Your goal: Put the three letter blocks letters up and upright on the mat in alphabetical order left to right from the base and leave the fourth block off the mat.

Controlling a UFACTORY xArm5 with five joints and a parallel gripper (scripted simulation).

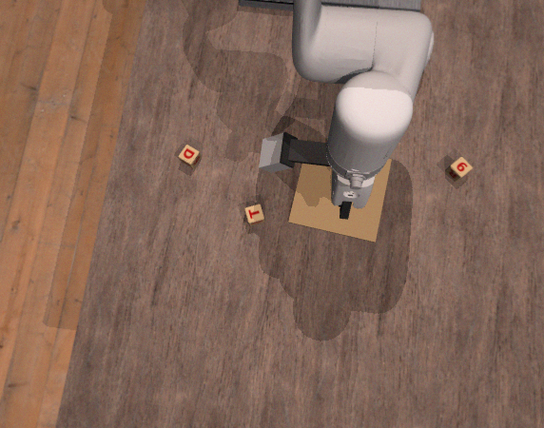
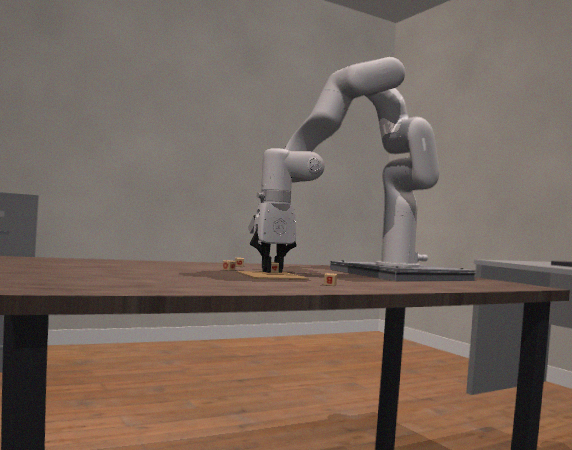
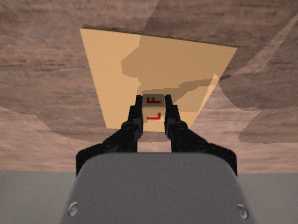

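The tan mat lies 30 mm below my hand.
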